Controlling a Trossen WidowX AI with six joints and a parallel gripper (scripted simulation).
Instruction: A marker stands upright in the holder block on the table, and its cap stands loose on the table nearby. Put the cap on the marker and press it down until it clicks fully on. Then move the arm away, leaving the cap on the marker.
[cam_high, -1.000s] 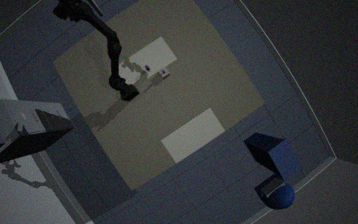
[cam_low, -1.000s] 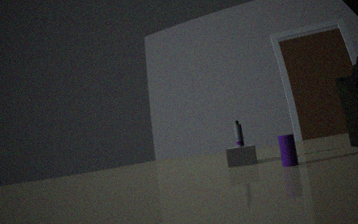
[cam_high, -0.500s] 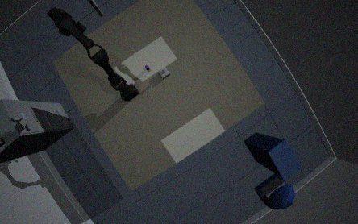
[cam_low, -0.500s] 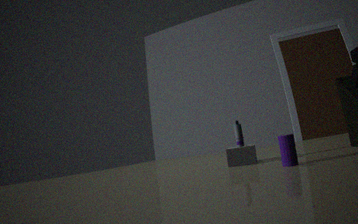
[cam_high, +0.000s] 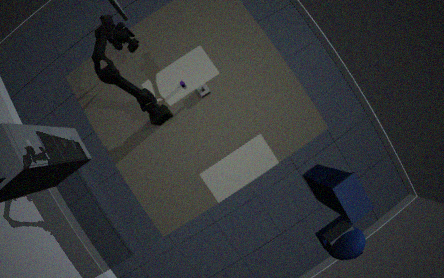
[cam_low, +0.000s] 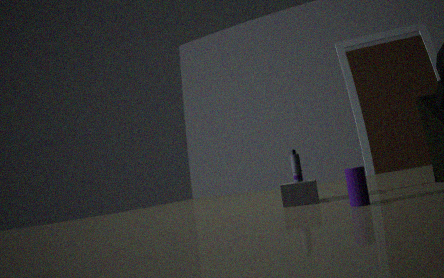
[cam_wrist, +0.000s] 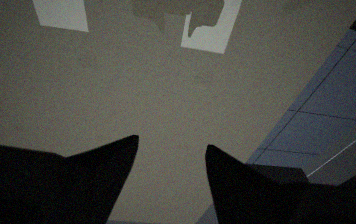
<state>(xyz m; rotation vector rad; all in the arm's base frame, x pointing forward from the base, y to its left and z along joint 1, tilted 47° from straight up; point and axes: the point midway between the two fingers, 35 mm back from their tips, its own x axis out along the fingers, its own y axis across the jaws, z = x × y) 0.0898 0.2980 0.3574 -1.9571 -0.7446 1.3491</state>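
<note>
My gripper tip is now 11 cm short of the purple cap, 36 cm to the left of it and 10 cm above it. Also, from my gripper tip: grey holder block: 20 cm ahead, 46 cm to the right, 11 cm below.
</note>
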